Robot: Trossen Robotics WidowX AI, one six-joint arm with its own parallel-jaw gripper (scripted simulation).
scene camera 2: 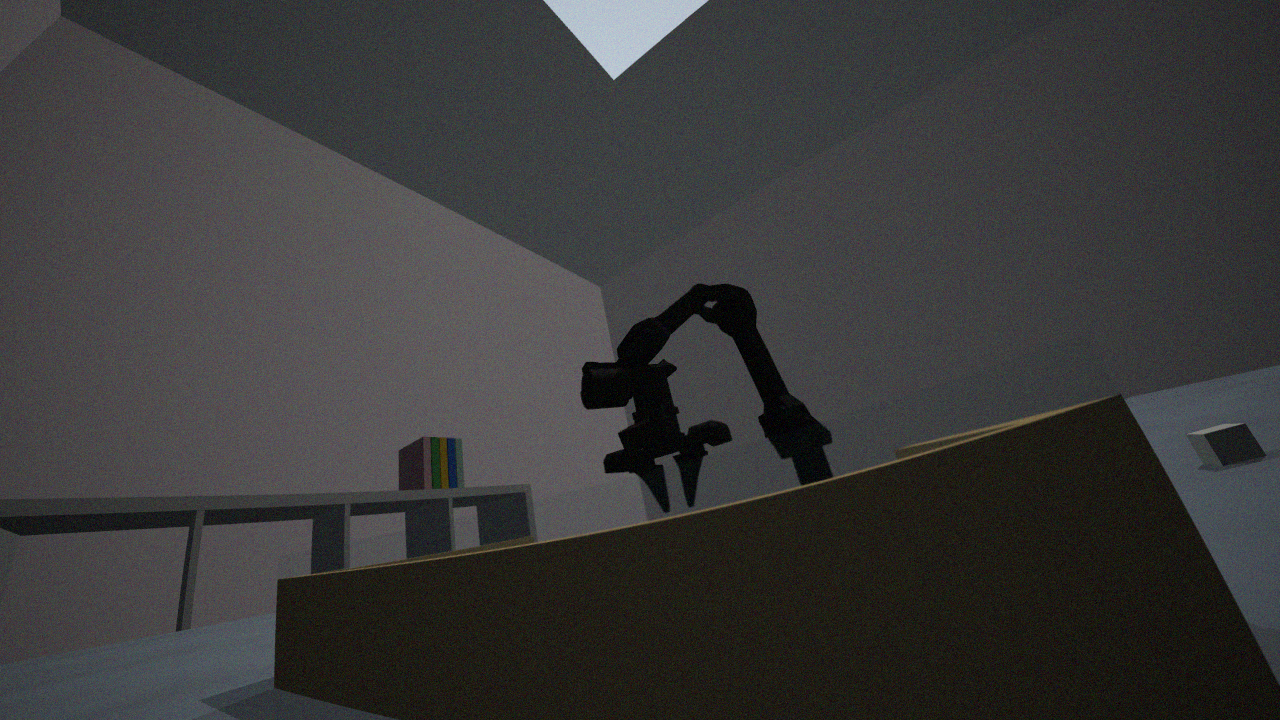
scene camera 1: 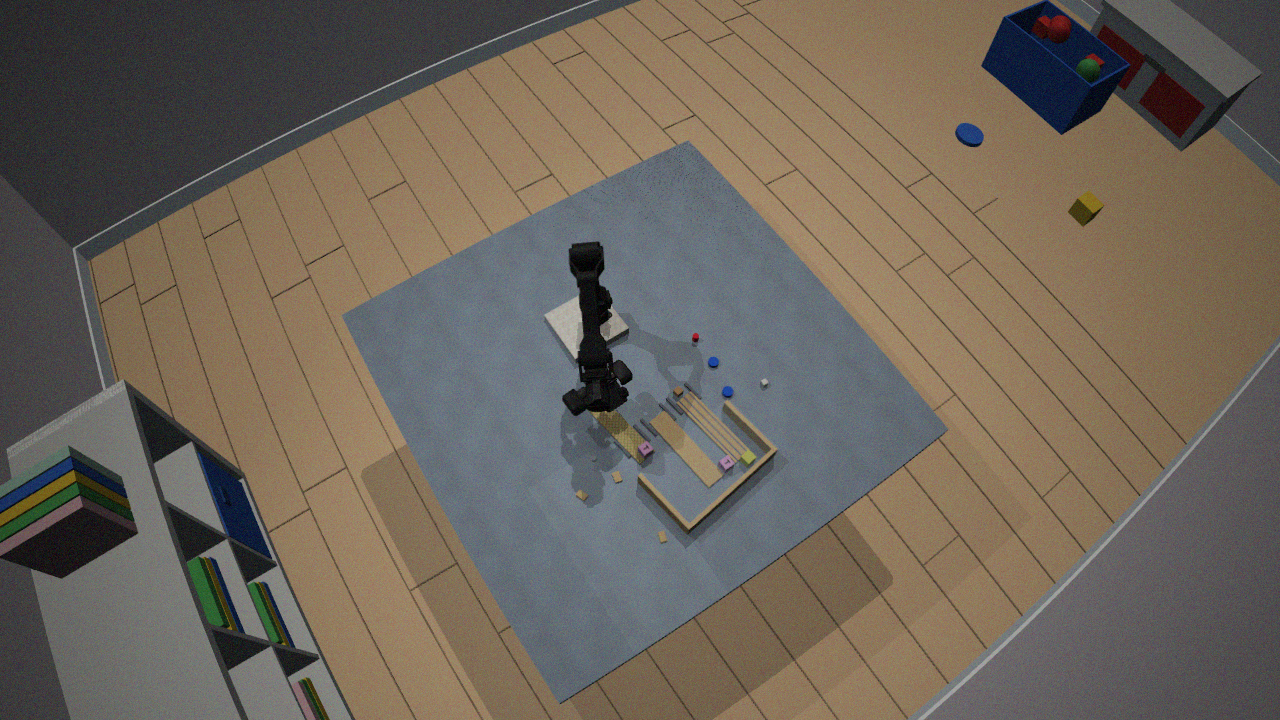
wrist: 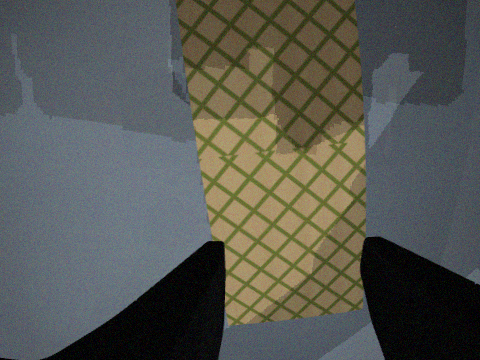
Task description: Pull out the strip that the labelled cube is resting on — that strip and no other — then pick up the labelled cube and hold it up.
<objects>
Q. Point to a strip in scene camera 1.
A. At 620,430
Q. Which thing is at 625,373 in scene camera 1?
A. The gripper.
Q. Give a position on a wooden frame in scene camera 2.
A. At 1009,537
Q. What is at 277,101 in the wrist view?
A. A strip.
</objects>
